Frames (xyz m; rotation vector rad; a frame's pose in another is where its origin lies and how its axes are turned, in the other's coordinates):
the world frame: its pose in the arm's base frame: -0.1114 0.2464 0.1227 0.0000 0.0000 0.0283
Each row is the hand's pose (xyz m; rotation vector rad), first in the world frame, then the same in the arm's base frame.
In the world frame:
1: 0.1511 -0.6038 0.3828 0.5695 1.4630 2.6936
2: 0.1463 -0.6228 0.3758 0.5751 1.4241 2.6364
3: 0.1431 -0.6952 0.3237 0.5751 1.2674 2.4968
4: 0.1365 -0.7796 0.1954 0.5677 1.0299 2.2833
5: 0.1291 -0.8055 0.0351 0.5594 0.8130 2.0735
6: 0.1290 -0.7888 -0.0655 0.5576 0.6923 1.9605
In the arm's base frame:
1: 0.0567 -0.3529 0.5055 -0.5528 -1.4818 -2.7138
2: 0.0525 -0.3720 0.4985 0.5591 1.4429 2.6580
3: 0.0513 -0.4445 0.4464 0.5610 1.2843 2.5197
4: 0.0471 -0.5290 0.3181 0.5565 1.0442 2.3079
5: 0.0404 -0.5551 0.1578 0.5508 0.8253 2.0993
6: 0.0399 -0.5384 0.0572 0.5505 0.7037 1.9868

